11 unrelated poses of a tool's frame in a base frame.
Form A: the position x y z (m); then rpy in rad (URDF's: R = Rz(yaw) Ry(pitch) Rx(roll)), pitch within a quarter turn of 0, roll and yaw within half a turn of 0.
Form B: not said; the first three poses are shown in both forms.
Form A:
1: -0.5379 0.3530 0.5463 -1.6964 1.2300 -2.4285
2: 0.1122 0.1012 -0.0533 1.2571 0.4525 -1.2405
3: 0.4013 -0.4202 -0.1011 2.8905 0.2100 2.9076
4: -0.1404 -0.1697 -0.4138 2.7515 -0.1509 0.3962
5: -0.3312 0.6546 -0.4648 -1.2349 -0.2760 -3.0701
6: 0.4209 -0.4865 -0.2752 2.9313 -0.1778 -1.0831
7: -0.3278 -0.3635 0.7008 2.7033 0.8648 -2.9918
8: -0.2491 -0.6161 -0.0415 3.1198 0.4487 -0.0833
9: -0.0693 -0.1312 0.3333 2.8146 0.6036 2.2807
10: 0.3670 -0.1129 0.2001 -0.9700 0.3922 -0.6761
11: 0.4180 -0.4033 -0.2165 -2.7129 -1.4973 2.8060
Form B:
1: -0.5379 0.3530 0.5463 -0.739 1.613 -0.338
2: 0.1122 0.1012 -0.0533 -2.670 1.290 1.098
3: 0.4013 -0.4202 -0.1011 0.654 2.816 0.862
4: -0.1404 -0.1697 -0.4138 -0.824 2.725 1.951
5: -0.3312 0.6546 -0.4648 -1.404 1.248 -1.862
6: 0.4209 -0.4865 -0.2752 -1.962 2.867 2.282
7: -0.3278 -0.3635 0.7008 0.702 2.199 0.347
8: -0.2491 -0.6161 -0.0415 3.108 2.692 0.045
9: -0.0693 -0.1312 0.3333 -0.322 2.465 0.436
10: 0.3670 -0.1129 0.2001 0.639 1.021 -1.106
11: 0.4180 -0.4033 -0.2165 -3.047 1.638 -3.111
